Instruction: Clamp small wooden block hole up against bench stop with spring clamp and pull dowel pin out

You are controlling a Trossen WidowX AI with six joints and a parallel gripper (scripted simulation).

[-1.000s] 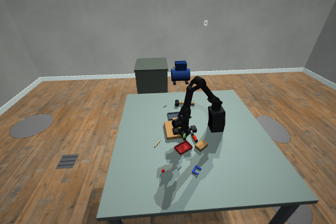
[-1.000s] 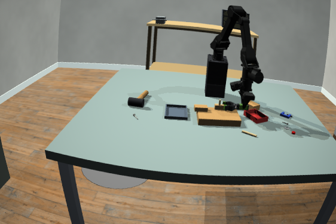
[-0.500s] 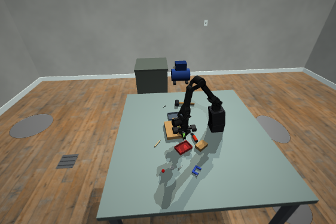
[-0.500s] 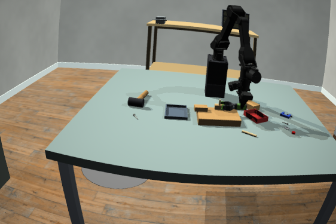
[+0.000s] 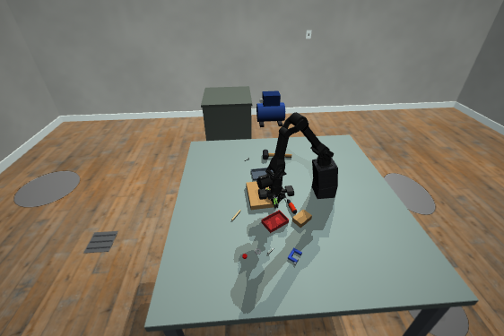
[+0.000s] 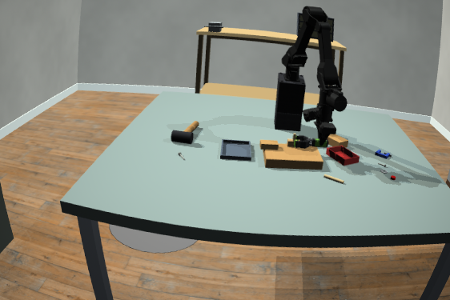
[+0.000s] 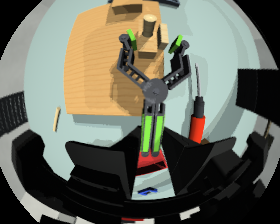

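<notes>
My hand is 11 cm to the left of the dowel pin, 2 cm above it and 1 cm short of it. From my hand the other things lie so: spare wooden block (12 cm behind, 10 cm to the left, 6 cm below); red tray (9 cm to the left, 7 cm below, 2 cm ahead); wooden board (11 cm to the right, 6 cm below, 6 cm ahead).
</notes>
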